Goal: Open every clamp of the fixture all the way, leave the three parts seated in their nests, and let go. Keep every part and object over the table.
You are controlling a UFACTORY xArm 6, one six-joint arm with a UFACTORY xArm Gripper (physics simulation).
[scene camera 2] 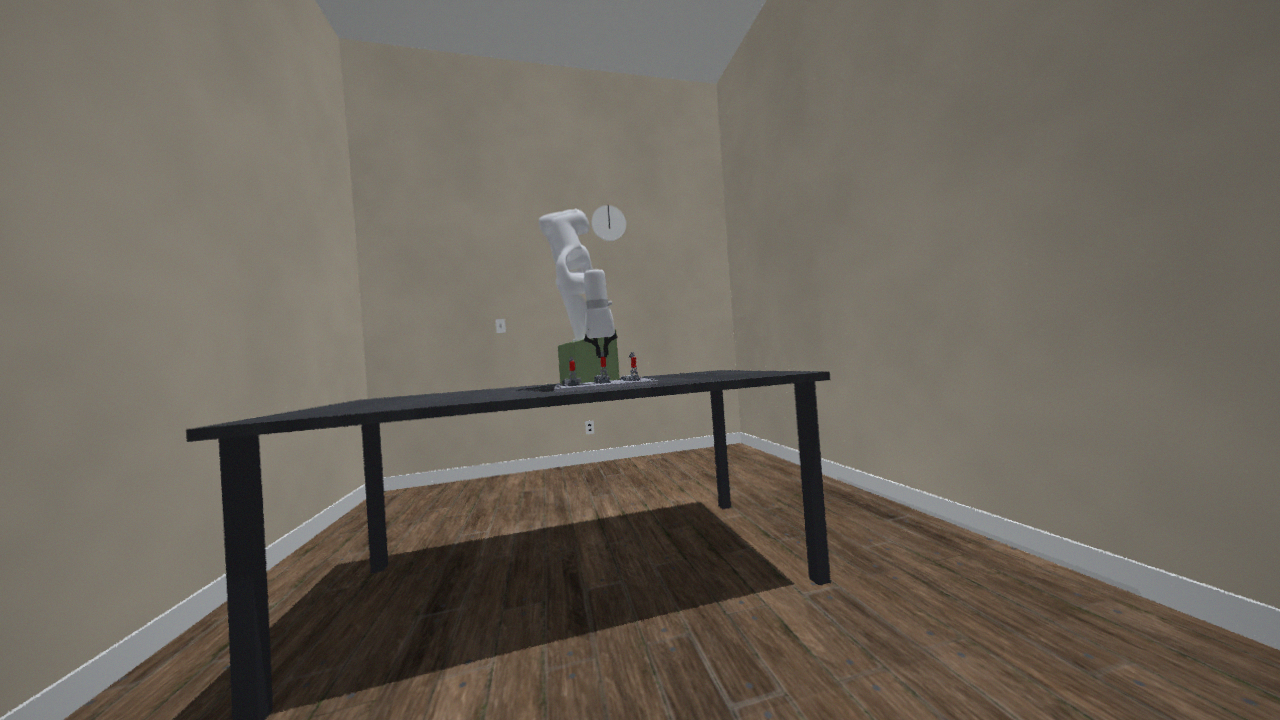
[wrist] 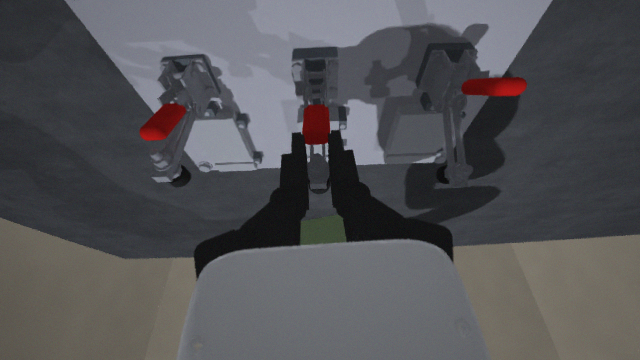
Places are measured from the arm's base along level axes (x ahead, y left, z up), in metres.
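Where they show: gripper, between the fingertips: [scene camera 2: 602, 357] [wrist: 317, 147].
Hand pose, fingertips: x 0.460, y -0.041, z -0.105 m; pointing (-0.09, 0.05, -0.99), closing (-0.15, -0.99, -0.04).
Each offset is from my fingertips to the top centre of the thing. "spot": to the spot under its first point. Level surfaces: height alone.
The light fixture plate [scene camera 2: 581, 386] [wrist: 210, 25] lies on the table and carries three clamps with red handles. My gripper [scene camera 2: 602, 354] [wrist: 317, 147] is shut on the middle clamp's red handle @(dx +0.005, dy -0.001, dz -0.001 m) [scene camera 2: 603, 362] [wrist: 316, 122], which stands roughly upright. In the wrist view, the left clamp's handle @(spot: dx +0.026, dy +0.101, dz -0.020 m) [wrist: 164, 121] tilts outward and the right clamp's handle @(spot: dx +0.019, dy -0.105, dz -0.011 m) [wrist: 494, 86] points outward to the right. Both outer clamps' arms reach past the plate edge in that view. In the scene view, the outer handles @(spot: dx +0.016, dy -0.116, dz -0.021 m) [scene camera 2: 571, 365] @(dx +0.021, dy +0.108, dz -0.011 m) [scene camera 2: 633, 361] stand up. I cannot clearly tell the three parts from their nests.
The dark table @(dz -0.107 m) [scene camera 2: 358, 410] [wrist: 60, 165] extends around the plate. The outer clamps stand close on both sides of my fingers. A green panel [scene camera 2: 574, 362] [wrist: 323, 231] is behind the fixture, near the arm. A clock [scene camera 2: 608, 222] hangs on the back wall.
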